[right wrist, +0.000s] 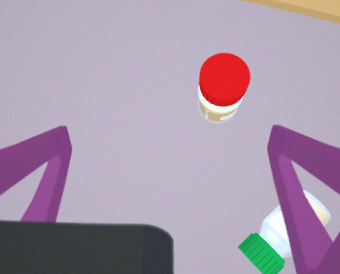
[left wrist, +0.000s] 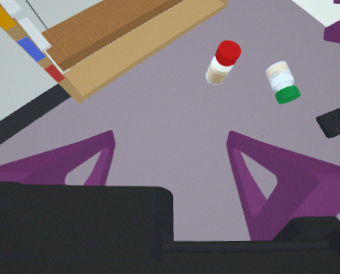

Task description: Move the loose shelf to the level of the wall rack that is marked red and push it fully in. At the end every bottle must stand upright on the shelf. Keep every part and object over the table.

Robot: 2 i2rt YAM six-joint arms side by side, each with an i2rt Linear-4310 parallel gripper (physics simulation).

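The wall rack [left wrist: 150,56] [right wrist: 310,9] has a pale wooden edge; its red mark [left wrist: 54,73] shows at the left wrist view's upper left. A brown wood-grained board [left wrist: 112,27], which looks like the loose shelf, lies along the rack; its exact level is unclear. A red-capped bottle [left wrist: 223,62] [right wrist: 224,82] stands upright on the table. A green-capped bottle [left wrist: 282,82] [right wrist: 275,230] lies on its side, partly behind a right gripper finger in the right wrist view. My left gripper [left wrist: 170,137] is open and empty. My right gripper [right wrist: 169,136] is open and empty above the table, near both bottles.
Blue [left wrist: 31,49] and yellow [left wrist: 5,19] marks and white brackets [left wrist: 34,34] line the rack's side. A dark strip [left wrist: 35,110] runs from the rack's corner. Purple [left wrist: 332,32] and black [left wrist: 330,123] parts of the right arm show at the left wrist view's right edge.
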